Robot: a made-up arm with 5 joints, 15 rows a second.
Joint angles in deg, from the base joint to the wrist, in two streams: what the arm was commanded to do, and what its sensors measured. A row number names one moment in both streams.
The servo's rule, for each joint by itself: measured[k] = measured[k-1] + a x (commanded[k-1-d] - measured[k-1]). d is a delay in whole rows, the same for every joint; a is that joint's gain. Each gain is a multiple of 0.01, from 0.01 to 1. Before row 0 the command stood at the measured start. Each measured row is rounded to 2 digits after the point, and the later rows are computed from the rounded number. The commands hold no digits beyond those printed.
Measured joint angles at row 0: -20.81 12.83 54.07 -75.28 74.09
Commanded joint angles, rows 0 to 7: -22.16 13.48 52.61 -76.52 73.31; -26.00 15.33 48.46 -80.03 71.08; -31.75 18.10 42.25 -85.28 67.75; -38.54 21.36 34.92 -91.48 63.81; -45.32 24.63 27.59 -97.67 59.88; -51.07 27.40 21.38 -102.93 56.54; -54.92 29.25 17.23 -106.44 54.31; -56.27 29.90 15.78 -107.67 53.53
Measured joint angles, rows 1 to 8: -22.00 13.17 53.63 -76.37 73.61; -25.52 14.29 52.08 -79.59 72.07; -31.00 16.27 49.13 -84.60 69.43; -37.64 18.92 44.87 -90.65 66.00; -44.40 21.89 39.69 -96.83 62.27; -50.27 24.76 34.20 -102.20 58.77; -54.36 27.09 29.11 -105.93 56.05; -56.04 28.55 25.11 -107.46 54.51
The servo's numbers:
d 0
a 0.88 0.52 0.30 0.88 0.61

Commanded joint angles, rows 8 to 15: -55.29 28.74 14.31 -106.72 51.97; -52.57 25.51 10.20 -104.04 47.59; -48.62 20.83 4.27 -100.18 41.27; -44.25 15.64 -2.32 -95.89 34.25; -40.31 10.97 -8.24 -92.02 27.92; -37.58 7.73 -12.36 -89.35 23.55; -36.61 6.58 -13.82 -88.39 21.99; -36.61 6.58 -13.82 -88.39 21.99
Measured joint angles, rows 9 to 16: -55.38 28.65 21.87 -106.81 52.96; -52.91 27.02 18.37 -104.37 49.68; -49.13 23.80 14.14 -100.68 44.55; -44.84 19.56 9.20 -96.46 38.27; -40.85 15.09 3.97 -92.55 31.96; -37.97 11.26 -0.93 -89.73 26.83; -36.77 8.83 -4.80 -88.55 23.88; -36.63 7.66 -7.51 -88.41 22.73
